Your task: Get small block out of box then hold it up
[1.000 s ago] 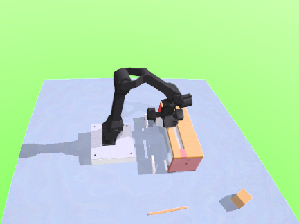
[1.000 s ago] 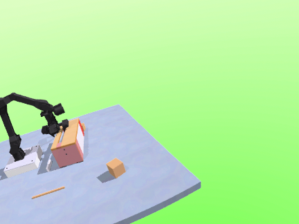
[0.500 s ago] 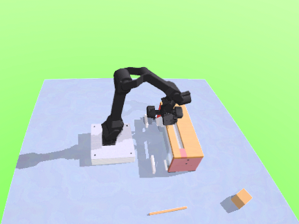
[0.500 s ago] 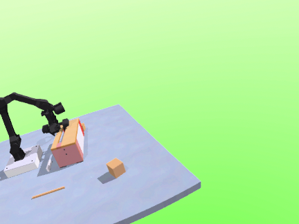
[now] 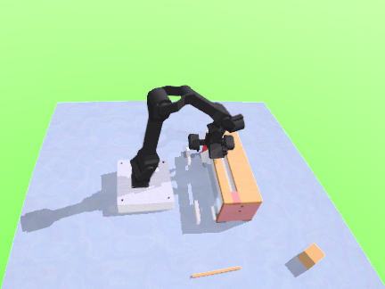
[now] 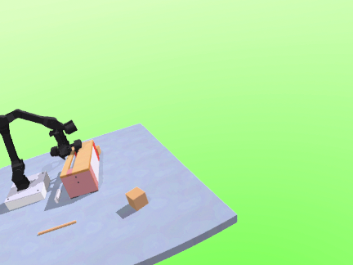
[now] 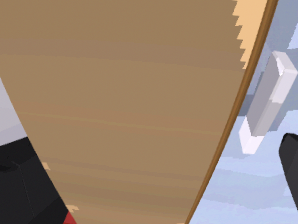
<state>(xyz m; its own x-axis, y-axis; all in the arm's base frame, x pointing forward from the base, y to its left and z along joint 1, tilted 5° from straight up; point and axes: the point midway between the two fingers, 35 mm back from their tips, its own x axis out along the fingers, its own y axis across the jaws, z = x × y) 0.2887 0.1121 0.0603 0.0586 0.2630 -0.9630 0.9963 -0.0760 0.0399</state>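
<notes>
My gripper tip is now 60 mm short of the orange block and 10 mm to the right of it. The rest, counted from my gripper tip: thin orange stick: 480 mm to the right, 80 mm below, 70 mm behind; then box: 110 mm to the right, 30 mm ahead, 20 mm below.
</notes>
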